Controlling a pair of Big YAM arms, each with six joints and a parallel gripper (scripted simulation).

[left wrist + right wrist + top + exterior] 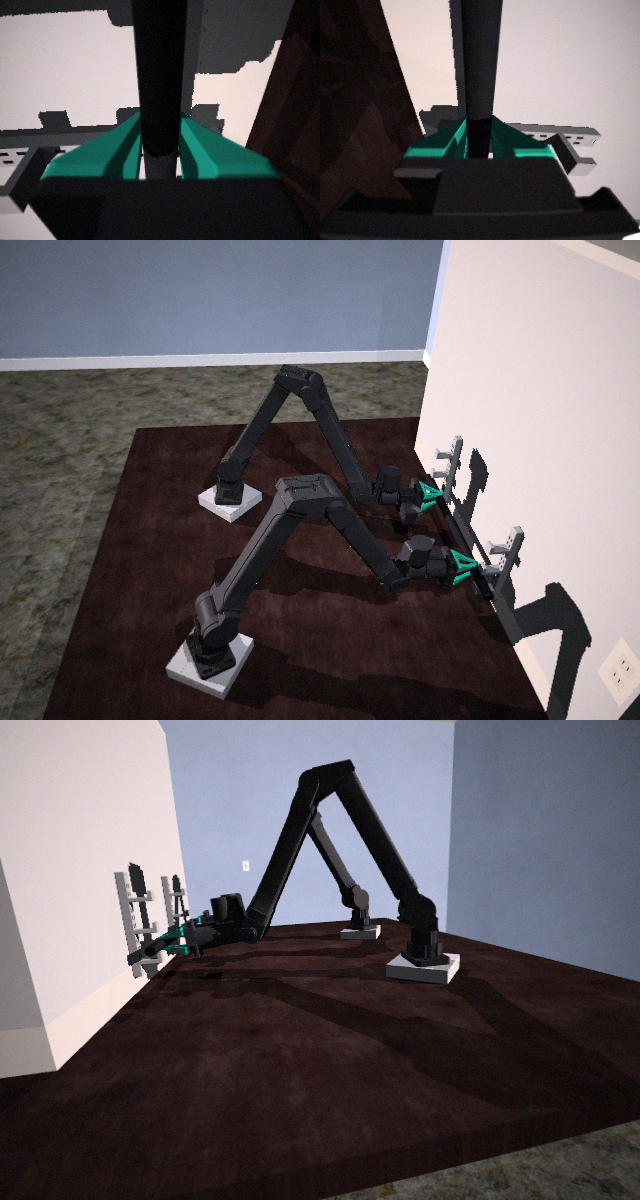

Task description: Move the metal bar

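The dark metal bar is 1 cm behind my right hand and 15 cm to the left of it. The rest, counted from my right hand: white wall: 20 cm ahead, 13 cm to the left, 34 cm above.
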